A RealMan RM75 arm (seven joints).
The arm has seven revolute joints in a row. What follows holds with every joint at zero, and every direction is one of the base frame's.
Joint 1 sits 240.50 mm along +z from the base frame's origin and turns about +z.
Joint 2 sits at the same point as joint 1 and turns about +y.
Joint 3 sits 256.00 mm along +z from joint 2 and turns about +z.
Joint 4 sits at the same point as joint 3 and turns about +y.
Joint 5 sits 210.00 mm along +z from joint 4 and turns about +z.
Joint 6 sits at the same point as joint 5 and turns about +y.
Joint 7 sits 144.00 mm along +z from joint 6 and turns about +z.
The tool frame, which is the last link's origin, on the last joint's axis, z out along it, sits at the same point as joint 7; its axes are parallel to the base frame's.
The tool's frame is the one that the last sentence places.
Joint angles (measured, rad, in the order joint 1, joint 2, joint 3, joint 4, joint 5, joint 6, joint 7), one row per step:
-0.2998 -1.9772 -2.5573 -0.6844 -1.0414 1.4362 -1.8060
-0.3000 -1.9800 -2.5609 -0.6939 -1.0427 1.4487 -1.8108
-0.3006 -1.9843 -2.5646 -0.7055 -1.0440 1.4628 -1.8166
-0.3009 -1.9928 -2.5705 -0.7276 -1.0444 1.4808 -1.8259
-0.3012 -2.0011 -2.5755 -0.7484 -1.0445 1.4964 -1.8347
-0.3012 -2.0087 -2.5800 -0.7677 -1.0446 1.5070 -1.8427
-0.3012 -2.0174 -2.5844 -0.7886 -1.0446 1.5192 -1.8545
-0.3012 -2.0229 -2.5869 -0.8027 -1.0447 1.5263 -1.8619
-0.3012 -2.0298 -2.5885 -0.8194 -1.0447 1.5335 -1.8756
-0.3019 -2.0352 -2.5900 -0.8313 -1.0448 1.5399 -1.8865
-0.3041 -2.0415 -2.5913 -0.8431 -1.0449 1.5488 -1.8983
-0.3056 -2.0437 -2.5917 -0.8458 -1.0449 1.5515 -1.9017
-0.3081 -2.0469 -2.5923 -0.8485 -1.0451 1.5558 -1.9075
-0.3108 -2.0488 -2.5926 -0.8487 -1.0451 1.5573 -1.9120
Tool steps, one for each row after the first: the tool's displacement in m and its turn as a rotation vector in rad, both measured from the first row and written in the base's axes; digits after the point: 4 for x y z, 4 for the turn. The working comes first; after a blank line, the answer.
Tool pose at each row, in the base's axes (x y z in m, rotation vector in rad; the steps are taken from these numbers as rounded here):
-0.3781 0.2759 0.0569 -2.2282 -1.4164 -0.5068
-0.3758 0.2761 0.0577 -2.2335 -1.4145 -0.5181
-0.3729 0.2764 0.0583 -2.2404 -1.4123 -0.5311
-0.3687 0.2771 0.0592 -2.2480 -1.4062 -0.5469
-0.3648 0.2777 0.0599 -2.2547 -1.4005 -0.5602
-0.3617 0.2784 0.0608 -2.2574 -1.3948 -0.5699
-0.3582 0.2790 0.0614 -2.2598 -1.3929 -0.5816
-0.3559 0.2795 0.0620 -2.2610 -1.3904 -0.5880
-0.3532 0.2800 0.0624 -2.2601 -1.3936 -0.5958
-0.3509 0.2806 0.0624 -2.2603 -1.3970 -0.6033
-0.3478 0.2813 0.0620 -2.2640 -1.4010 -0.6134
-0.3466 0.2817 0.0616 -2.2660 -1.4024 -0.6174
-0.3448 0.2822 0.0607 -2.2689 -1.4064 -0.6244
-0.3435 0.2829 0.0599 -2.2701 -1.4102 -0.6294

0.0023 0.0002 0.0008 -0.0003 -0.0080 -0.0058
0.0052 0.0005 0.0014 -0.0012 -0.0175 -0.0129
0.0094 0.0012 0.0023 -0.0001 -0.0274 -0.0228
0.0133 0.0018 0.0030 0.0007 -0.0357 -0.0315
0.0164 0.0025 0.0039 0.0037 -0.0406 -0.0376
0.0199 0.0031 0.0045 0.0054 -0.0483 -0.0420
0.0222 0.0036 0.0051 0.0072 -0.0520 -0.0451
0.0249 0.0041 0.0055 0.0079 -0.0583 -0.0446
0.0272 0.0047 0.0055 0.0077 -0.0647 -0.0444
0.0303 0.0054 0.0051 0.0051 -0.0738 -0.0462
0.0315 0.0058 0.0047 0.0038 -0.0775 -0.0472
0.0333 0.0063 0.0038 0.0011 -0.0844 -0.0480
0.0346 0.0070 0.0030 -0.0007 -0.0895 -0.0477

